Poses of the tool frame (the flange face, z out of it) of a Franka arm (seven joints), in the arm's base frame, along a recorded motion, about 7 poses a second.
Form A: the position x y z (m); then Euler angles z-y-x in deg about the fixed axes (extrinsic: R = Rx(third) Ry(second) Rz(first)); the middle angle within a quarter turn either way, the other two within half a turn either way.
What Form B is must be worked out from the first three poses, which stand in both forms.
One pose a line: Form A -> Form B
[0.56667, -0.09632, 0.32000, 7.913, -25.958, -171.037] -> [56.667, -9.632, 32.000, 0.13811, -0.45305, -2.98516]
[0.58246, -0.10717, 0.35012, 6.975, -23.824, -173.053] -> [58.246, -10.717, 35.012, 0.12174, -0.41581, -3.02034]
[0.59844, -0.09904, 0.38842, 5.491, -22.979, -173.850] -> [59.844, -9.904, 38.842, 0.09584, -0.40106, -3.03425]
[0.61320, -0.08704, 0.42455, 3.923, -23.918, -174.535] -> [61.320, -8.704, 42.455, 0.06847, -0.41745, -3.04621]
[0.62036, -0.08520, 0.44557, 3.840, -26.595, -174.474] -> [62.036, -8.520, 44.557, 0.06702, -0.46417, -3.04515]
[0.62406, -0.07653, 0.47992, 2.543, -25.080, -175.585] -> [62.406, -7.653, 47.992, 0.04438, -0.43773, -3.06454]
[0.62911, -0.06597, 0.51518, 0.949, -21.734, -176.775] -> [62.911, -6.597, 51.518, 0.01656, -0.37933, -3.08531]
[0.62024, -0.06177, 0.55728, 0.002, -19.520, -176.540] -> [62.024, -6.177, 55.728, 0.00003, -0.34069, -3.08120]
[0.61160, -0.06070, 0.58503, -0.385, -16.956, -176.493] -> [61.160, -6.070, 58.503, -0.00672, -0.29594, -3.08038]
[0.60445, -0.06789, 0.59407, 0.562, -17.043, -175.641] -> [60.445, -6.789, 59.407, 0.00981, -0.29746, -3.06551]
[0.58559, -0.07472, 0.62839, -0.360, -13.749, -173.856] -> [58.559, -7.472, 62.839, -0.00628, -0.23997, -3.03436]
